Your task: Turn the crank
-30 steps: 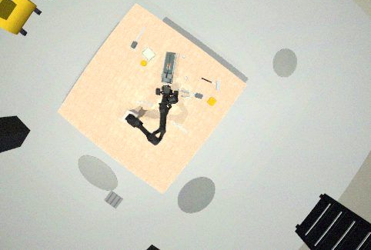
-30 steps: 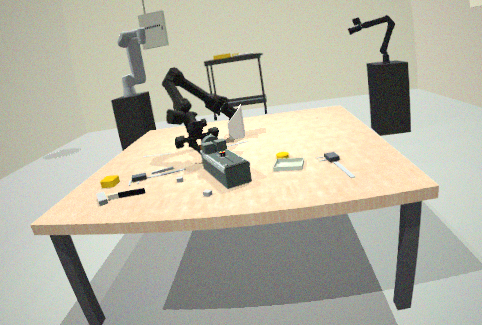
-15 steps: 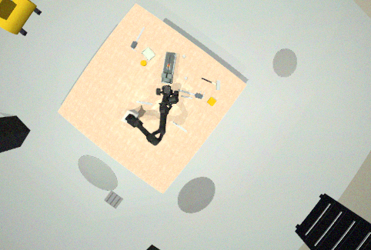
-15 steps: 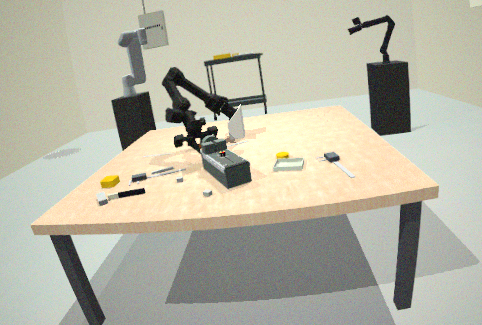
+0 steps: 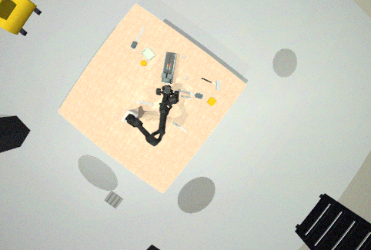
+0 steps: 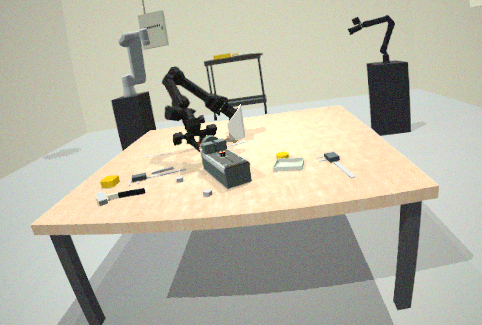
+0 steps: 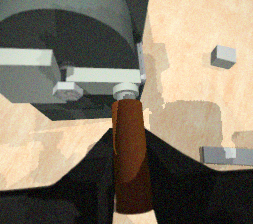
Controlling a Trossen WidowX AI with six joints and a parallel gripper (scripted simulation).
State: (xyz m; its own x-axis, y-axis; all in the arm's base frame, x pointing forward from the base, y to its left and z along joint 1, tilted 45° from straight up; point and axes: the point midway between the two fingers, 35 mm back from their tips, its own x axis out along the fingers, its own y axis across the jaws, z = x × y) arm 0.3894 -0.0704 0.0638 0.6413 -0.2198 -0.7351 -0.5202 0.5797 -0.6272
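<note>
Now: gripper tip 1 cm past the crank, 1 cm to the right of it and 3 cm below it. Round my gripper tip: red pointer 14 cm ahead, 12 cm to the left, 2 cm above; brown crank handle 1 cm behind, 1 cm to the right, 3 cm above; yellow disc 2 cm ahead, 32 cm to the left, 5 cm below.
</note>
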